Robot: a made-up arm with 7 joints.
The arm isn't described. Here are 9 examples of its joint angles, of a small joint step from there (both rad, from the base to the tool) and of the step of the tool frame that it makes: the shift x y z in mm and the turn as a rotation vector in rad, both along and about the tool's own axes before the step.
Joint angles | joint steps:
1: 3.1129 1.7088 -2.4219 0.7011 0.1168 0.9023 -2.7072 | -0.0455 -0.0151 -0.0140 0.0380 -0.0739 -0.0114 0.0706
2: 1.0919 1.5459 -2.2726 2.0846 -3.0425 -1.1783 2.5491 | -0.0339 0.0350 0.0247 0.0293 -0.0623 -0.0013 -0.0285
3: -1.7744 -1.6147 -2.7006 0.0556 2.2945 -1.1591 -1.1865 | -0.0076 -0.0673 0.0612 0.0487 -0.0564 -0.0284 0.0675
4: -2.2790 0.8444 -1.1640 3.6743 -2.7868 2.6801 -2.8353 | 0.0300 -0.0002 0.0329 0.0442 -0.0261 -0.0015 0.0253
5: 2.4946 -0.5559 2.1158 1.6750 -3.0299 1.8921 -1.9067 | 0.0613 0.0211 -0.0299 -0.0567 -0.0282 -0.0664 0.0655
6: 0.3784 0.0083 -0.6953 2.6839 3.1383 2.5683 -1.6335 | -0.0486 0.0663 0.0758 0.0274 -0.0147 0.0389 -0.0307
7: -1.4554 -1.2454 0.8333 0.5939 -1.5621 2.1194 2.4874 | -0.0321 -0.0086 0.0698 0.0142 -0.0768 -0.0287 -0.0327
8: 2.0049 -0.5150 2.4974 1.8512 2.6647 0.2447 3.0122 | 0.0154 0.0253 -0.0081 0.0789 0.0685 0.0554 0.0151
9: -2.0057 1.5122 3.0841 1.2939 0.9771 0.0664 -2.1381 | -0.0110 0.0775 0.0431 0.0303 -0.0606 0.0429 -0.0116
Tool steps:
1: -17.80 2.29 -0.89 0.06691 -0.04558 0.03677
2: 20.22 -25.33 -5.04 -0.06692 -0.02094 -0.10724
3: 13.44 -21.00 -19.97 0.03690 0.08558 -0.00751
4: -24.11 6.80 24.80 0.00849 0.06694 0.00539
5: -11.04 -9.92 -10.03 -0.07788 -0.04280 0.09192
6: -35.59 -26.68 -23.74 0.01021 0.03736 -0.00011
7: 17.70 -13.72 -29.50 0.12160 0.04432 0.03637
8: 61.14 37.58 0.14 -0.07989 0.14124 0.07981
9: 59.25 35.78 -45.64 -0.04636 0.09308 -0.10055
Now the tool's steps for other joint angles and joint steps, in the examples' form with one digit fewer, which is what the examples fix.
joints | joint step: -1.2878 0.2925 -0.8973 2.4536 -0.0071 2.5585 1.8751 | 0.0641 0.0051 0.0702 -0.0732 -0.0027 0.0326 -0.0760
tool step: -57.2 8.6 19.7 -0.0806 0.0618 -0.2014
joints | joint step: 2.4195 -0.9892 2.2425 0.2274 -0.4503 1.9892 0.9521 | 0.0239 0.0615 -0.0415 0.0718 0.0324 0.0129 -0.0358
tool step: -0.5 26.9 -28.7 0.1340 0.0075 -0.0400
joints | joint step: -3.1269 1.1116 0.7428 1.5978 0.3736 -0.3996 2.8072 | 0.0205 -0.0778 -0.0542 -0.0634 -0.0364 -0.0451 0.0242
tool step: -7.9 14.7 -23.0 0.0163 -0.0421 -0.0873
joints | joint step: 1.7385 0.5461 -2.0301 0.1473 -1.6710 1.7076 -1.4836 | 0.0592 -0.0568 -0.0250 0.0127 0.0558 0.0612 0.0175
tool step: -3.4 -2.0 -8.6 -0.0009 0.0421 0.0285
